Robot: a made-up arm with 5 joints.
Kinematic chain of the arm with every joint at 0, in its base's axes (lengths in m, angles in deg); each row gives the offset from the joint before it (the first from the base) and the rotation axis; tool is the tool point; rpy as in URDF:
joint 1: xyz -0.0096 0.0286 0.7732 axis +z
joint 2: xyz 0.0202 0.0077 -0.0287 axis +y
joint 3: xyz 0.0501 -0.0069 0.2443 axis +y
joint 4: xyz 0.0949 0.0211 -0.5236 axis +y
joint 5: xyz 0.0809 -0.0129 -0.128 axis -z
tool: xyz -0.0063 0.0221 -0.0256 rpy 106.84 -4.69 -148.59
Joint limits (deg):
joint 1: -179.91..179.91
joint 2: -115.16..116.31
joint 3: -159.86..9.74
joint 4: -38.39..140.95
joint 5: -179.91..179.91
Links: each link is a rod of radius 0.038 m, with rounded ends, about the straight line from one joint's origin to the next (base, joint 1, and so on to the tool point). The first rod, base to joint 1, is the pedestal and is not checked.
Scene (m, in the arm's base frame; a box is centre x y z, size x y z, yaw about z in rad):
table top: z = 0
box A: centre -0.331 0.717 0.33 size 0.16 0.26 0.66 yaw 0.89
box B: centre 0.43 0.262 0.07 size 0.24 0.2 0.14 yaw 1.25
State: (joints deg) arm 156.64 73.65 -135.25 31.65 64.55
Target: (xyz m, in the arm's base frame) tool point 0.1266 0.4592 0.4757
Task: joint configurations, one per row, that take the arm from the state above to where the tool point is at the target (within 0.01 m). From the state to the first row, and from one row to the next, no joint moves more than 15 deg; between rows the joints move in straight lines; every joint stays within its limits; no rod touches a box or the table.
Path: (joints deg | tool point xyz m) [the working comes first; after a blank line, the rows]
Joints at the target: 69.27 25.63 -65.67 117.87 61.80
Straight joint move there: touches box A.

1: 145.47 59.94 -126.56 41.75 68.97 | -0.7884 0.5368 0.6052
2: 134.31 46.22 -117.86 51.84 73.40 | -0.6567 0.6609 0.6919
3: 123.14 32.51 -109.17 61.94 77.82 | -0.4974 0.7395 0.7723
4: 111.98 18.80 -100.47 72.04 82.24 | -0.3276 0.7677 0.8433
5: 100.81 5.08 -91.78 82.14 86.67 | -0.1636 0.7469 0.9030
6: 89.64 -8.63 -83.08 92.23 91.09 | -0.0204 0.6840 0.9495
7: 82.85 2.79 -77.28 100.78 81.33 | 0.0511 0.6612 0.7547
8: 76.06 14.21 -71.48 109.33 71.56 | 0.1042 0.5782 0.5926
9: 69.27 25.63 -65.67 117.87 61.80 | 0.1266 0.4592 0.4757

